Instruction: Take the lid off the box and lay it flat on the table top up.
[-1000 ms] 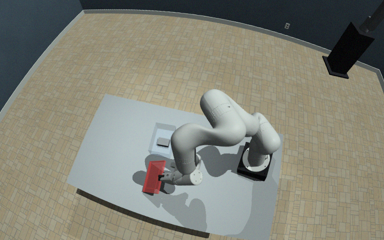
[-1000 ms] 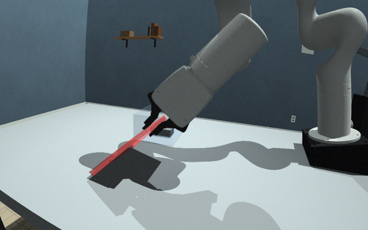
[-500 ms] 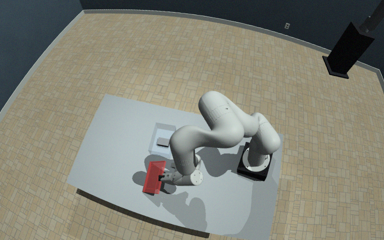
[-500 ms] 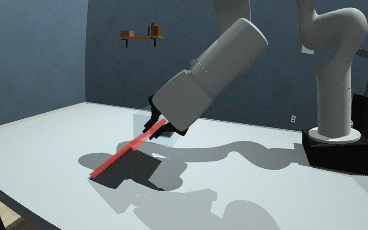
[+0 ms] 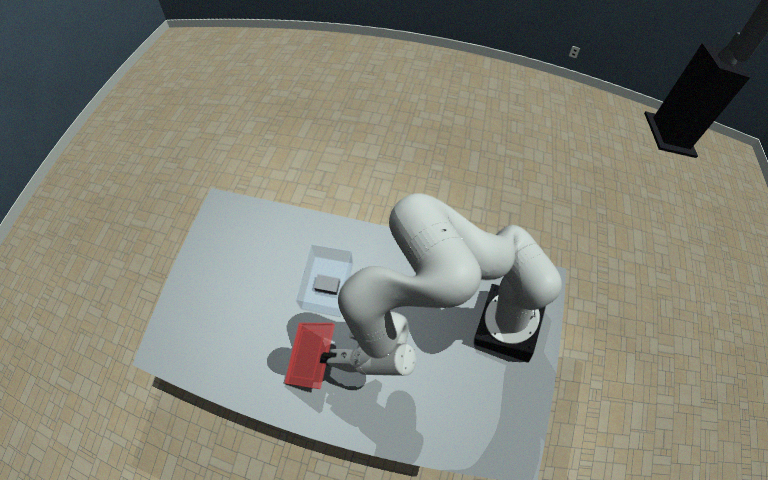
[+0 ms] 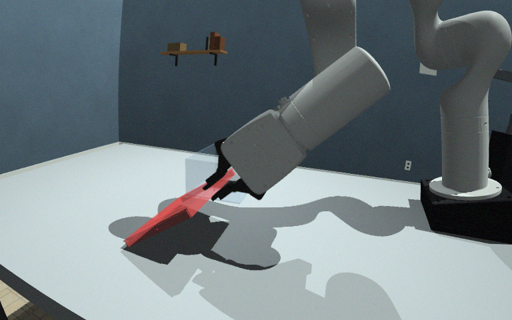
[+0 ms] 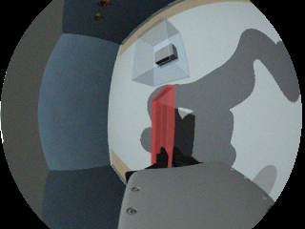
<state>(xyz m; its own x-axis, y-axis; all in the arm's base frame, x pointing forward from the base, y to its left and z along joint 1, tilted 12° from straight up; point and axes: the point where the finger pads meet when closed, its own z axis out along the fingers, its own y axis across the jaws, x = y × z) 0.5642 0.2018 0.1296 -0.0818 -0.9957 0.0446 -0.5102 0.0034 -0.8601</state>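
Now: hand 70 mm short of the red lid, 50 mm above it and 20 mm to the left of it. The rest, counted from my hand: box (290 mm to the right, 60 mm below, 60 mm ahead).
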